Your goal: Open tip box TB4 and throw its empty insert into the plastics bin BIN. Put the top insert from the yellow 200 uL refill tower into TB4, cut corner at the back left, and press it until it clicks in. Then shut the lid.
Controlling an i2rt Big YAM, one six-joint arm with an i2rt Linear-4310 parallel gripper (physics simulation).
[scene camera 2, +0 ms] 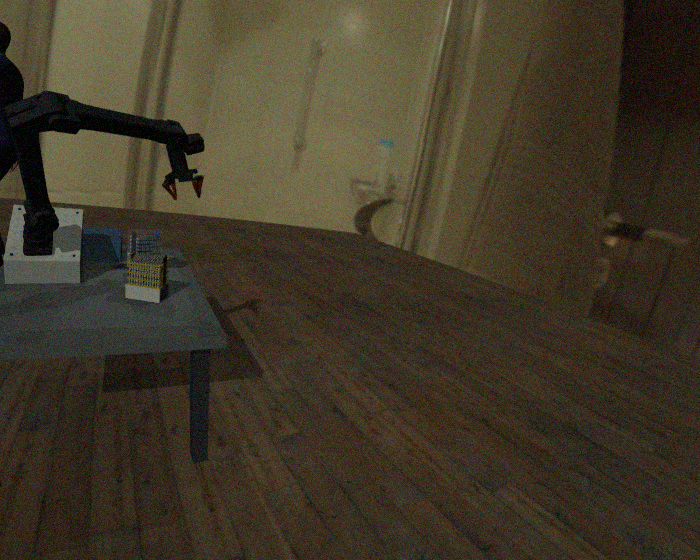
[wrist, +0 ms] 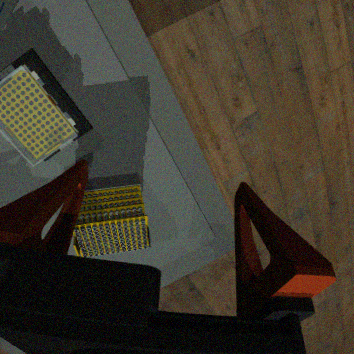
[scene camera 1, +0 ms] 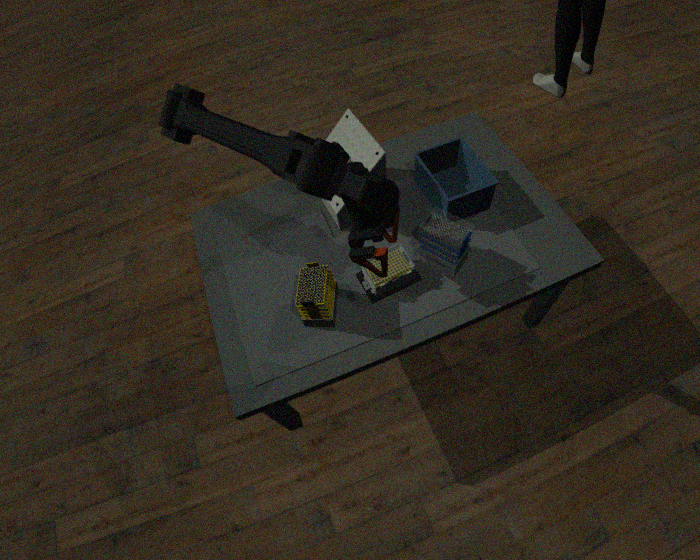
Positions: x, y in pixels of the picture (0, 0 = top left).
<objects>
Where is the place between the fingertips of my gripper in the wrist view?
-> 163, 177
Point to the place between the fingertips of my gripper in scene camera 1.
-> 388, 259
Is my gripper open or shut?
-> Open.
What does my gripper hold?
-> Nothing.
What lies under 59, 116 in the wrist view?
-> A tip box TB4.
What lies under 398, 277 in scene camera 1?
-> A tip box TB4.
</objects>
